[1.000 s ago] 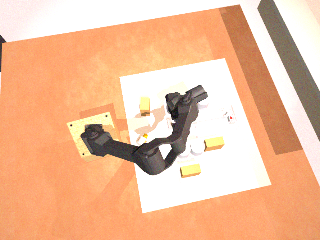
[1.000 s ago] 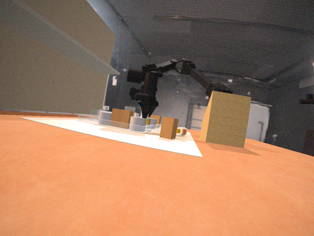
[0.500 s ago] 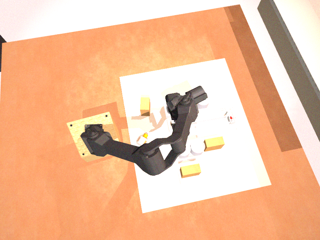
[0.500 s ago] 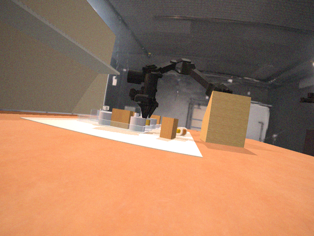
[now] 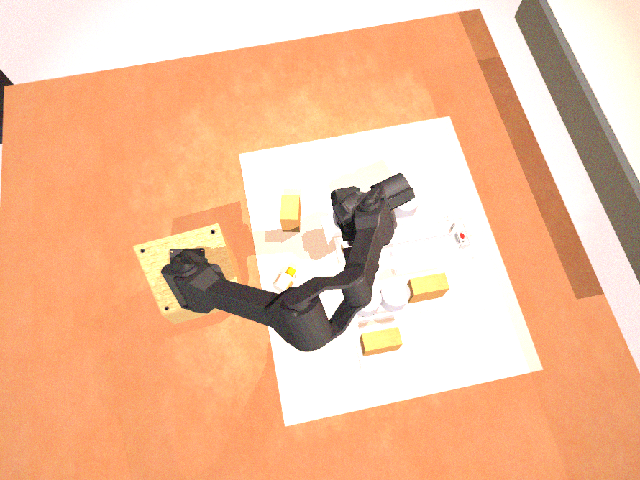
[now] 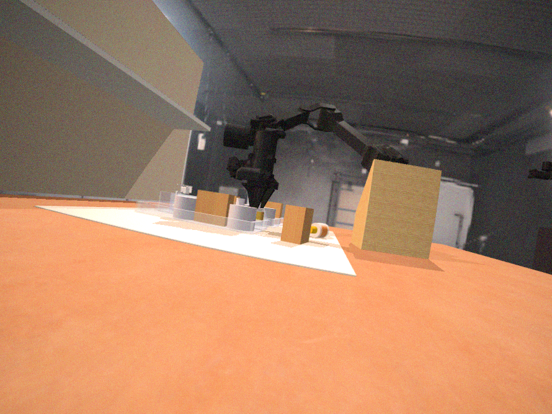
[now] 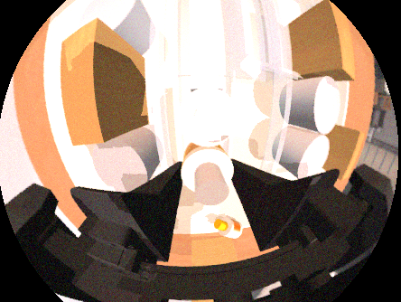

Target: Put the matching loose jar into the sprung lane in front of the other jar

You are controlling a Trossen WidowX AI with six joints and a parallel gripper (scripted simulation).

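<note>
Right now my gripper tip is 130 mm past the orange-brown block and 90 mm to the right of it. The rest, counted from my gripper tip: red dot 230 mm ahead, 20 mm to the right, 40 mm above; clear sprung lane 150 mm ahead, 10 mm to the right, 20 mm below.
</note>
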